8 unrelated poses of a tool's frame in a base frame.
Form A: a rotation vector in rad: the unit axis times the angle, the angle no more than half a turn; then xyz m.
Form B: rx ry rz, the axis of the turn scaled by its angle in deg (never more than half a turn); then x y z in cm. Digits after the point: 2 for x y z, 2 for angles.
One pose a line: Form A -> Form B
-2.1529 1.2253 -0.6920 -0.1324 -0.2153 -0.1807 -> -123.35 70.20 -39.65 -13.24 -21.53 -18.07
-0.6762 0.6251 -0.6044 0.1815 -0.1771 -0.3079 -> -38.74 35.82 -34.63 18.15 -17.71 -30.79
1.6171 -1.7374 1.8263 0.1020 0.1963 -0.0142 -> 92.65 -99.55 104.64 10.20 19.63 -1.42
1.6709 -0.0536 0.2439 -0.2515 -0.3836 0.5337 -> 95.74 -3.07 13.97 -25.15 -38.36 53.37
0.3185 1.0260 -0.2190 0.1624 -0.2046 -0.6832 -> 18.25 58.79 -12.55 16.24 -20.46 -68.32
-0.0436 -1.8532 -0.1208 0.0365 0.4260 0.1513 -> -2.50 -106.18 -6.92 3.65 42.60 15.13
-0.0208 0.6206 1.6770 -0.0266 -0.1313 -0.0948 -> -1.19 35.56 96.09 -2.66 -13.13 -9.48
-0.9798 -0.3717 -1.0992 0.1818 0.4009 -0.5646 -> -56.14 -21.30 -62.98 18.18 40.09 -56.46
